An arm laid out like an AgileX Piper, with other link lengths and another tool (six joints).
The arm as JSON. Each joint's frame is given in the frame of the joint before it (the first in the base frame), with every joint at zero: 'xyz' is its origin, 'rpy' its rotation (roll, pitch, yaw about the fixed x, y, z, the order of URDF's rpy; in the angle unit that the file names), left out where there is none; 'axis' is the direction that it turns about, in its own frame. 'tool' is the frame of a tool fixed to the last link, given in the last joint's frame.
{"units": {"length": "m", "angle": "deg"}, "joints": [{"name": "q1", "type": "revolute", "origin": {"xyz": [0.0, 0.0, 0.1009]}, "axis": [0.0, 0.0, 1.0]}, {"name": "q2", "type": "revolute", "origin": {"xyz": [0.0, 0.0, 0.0]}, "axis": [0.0, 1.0, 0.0]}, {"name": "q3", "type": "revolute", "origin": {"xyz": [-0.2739, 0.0, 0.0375]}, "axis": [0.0, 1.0, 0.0]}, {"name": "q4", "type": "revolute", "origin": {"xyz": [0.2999, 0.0, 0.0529]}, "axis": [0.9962, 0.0, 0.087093]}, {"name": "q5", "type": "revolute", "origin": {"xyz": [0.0, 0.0, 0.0]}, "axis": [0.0, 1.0, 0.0]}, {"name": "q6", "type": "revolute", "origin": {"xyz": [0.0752, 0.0, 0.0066]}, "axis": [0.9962, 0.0, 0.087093]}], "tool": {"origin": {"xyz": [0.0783, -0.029, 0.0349], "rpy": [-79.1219, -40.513, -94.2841]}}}
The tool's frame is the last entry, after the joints.
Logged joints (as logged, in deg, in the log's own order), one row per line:
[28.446, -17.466, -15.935, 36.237, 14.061, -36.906]
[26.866, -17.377, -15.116, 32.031, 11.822, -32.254]
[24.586, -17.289, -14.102, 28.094, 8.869, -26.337]
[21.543, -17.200, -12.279, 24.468, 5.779, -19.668]
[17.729, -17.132, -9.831, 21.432, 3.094, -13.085]
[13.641, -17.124, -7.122, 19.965, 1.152, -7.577]
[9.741, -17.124, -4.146, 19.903, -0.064, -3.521]
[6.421, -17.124, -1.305, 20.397, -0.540, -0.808]
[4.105, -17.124, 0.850, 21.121, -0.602, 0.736]
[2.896, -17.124, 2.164, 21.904, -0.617, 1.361]
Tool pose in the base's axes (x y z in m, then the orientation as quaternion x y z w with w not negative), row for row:
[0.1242, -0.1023, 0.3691, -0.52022, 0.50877, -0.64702, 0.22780]
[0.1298, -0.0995, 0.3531, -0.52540, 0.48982, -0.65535, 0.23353]
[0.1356, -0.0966, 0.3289, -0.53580, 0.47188, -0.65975, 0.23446]
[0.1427, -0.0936, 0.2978, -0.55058, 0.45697, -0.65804, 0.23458]
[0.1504, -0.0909, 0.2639, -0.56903, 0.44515, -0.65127, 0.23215]
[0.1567, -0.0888, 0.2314, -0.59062, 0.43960, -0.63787, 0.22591]
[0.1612, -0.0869, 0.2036, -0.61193, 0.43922, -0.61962, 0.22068]
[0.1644, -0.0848, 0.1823, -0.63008, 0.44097, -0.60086, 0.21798]
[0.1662, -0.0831, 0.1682, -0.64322, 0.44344, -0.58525, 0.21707]
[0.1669, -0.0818, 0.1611, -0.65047, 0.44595, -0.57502, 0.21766]
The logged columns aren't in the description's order. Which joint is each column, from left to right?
Columns, left to right: q6, q1, q4, q5, q2, q3.
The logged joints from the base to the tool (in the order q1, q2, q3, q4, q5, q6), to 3 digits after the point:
[-17.466, 14.061, -36.906, -15.935, 36.237, 28.446]
[-17.377, 11.822, -32.254, -15.116, 32.031, 26.866]
[-17.289, 8.869, -26.337, -14.102, 28.094, 24.586]
[-17.200, 5.779, -19.668, -12.279, 24.468, 21.543]
[-17.132, 3.094, -13.085, -9.831, 21.432, 17.729]
[-17.124, 1.152, -7.577, -7.122, 19.965, 13.641]
[-17.124, -0.064, -3.521, -4.146, 19.903, 9.741]
[-17.124, -0.540, -0.808, -1.305, 20.397, 6.421]
[-17.124, -0.602, 0.736, 0.850, 21.121, 4.105]
[-17.124, -0.617, 1.361, 2.164, 21.904, 2.896]

